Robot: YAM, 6 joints.
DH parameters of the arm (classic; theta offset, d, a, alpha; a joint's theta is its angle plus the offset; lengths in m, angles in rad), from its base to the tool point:
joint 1: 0 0.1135 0.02 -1.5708
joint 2: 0 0 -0.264 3.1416
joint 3: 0.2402 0 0.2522 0
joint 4: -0.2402 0 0.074 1.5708
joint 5: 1.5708 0 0 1.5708
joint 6: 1.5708 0.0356 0 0
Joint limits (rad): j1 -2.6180..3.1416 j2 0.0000..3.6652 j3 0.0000..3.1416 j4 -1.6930..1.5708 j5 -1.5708..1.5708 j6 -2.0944..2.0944
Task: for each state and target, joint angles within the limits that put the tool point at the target. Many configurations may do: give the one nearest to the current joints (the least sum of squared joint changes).
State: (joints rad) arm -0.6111 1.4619 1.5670 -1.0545 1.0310 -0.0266
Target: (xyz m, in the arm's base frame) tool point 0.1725 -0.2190 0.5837
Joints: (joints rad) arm -0.7999 1.5947 2.2558 -0.5712 0.9451 -0.0266
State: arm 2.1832 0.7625 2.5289 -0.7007 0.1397 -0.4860
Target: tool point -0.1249 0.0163 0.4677
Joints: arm 2.9885 0.9494 1.5746 -1.1248 -0.0827 -0.4860
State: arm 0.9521 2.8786 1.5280 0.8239 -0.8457 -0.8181
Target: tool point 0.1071 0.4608 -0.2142
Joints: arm 1.2919 3.3041 1.9448 0.7420 -0.7363 -0.8181
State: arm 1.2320 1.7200 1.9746 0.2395 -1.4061 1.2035
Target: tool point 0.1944 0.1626 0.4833
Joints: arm 0.5558 1.2844 1.4447 0.0835 -1.5285 1.2035
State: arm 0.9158 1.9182 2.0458 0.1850 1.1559 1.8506
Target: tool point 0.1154 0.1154 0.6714
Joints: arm 0.9872 1.4615 2.2725 0.2438 1.1656 1.8506
